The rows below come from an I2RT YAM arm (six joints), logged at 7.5 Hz.
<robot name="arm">
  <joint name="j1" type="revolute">
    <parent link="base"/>
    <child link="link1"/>
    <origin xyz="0 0 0.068" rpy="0 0 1.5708"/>
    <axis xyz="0 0 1"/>
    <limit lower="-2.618" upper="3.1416"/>
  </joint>
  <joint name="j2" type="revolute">
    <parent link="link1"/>
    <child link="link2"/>
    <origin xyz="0.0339 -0.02 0.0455" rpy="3.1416 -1.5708 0"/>
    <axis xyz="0 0 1"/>
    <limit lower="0" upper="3.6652"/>
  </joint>
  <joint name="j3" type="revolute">
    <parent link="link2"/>
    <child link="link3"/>
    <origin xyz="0 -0.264 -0.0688" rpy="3.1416 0 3.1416"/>
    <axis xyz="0 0 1"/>
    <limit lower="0" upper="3.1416"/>
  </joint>
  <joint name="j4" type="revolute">
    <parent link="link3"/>
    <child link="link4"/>
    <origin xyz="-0.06 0.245 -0.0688" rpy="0 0 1.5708"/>
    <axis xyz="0 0 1"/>
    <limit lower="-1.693" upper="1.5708"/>
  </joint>
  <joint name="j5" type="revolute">
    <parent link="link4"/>
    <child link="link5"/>
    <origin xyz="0.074 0.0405 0.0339" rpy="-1.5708 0 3.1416"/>
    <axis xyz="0 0 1"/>
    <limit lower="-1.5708" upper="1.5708"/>
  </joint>
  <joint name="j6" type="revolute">
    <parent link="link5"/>
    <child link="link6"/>
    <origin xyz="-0.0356 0 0.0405" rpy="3.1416 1.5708 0"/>
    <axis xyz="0 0 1"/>
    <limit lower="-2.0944" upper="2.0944"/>
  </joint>
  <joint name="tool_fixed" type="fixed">
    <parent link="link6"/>
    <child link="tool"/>
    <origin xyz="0 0 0" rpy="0 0 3.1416"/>
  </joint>
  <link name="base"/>
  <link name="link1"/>
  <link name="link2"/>
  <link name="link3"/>
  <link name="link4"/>
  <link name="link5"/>
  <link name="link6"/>
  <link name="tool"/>
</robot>
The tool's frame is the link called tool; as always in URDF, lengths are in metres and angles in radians.
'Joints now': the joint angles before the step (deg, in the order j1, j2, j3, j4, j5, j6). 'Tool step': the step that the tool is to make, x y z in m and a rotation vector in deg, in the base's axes. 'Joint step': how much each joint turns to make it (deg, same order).
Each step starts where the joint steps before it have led.
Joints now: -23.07, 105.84, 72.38, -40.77, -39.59, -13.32
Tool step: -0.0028, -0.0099, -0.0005, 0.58, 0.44, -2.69
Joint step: -1.64, 0.12, -0.01, 0.40, -0.05, 1.44
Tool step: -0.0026, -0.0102, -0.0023, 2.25, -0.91, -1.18
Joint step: -1.84, 0.61, 0.02, 0.47, -2.51, 0.05
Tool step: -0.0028, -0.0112, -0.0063, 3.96, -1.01, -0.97
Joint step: -2.08, 1.38, -0.01, 0.44, -4.13, -0.01
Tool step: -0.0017, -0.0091, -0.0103, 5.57, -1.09, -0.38
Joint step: -1.74, 2.18, 0.02, 0.36, -5.55, -0.02
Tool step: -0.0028, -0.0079, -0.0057, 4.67, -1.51, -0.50
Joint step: -1.57, 1.34, -0.03, 0.25, -4.90, -0.01
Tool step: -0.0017, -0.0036, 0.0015, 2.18, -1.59, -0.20
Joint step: -0.76, 0.01, 0.02, 0.20, -2.75, 0.03
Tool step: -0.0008, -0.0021, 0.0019, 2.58, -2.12, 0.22
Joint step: -0.51, 0.00, -0.01, 0.40, -3.40, 0.02
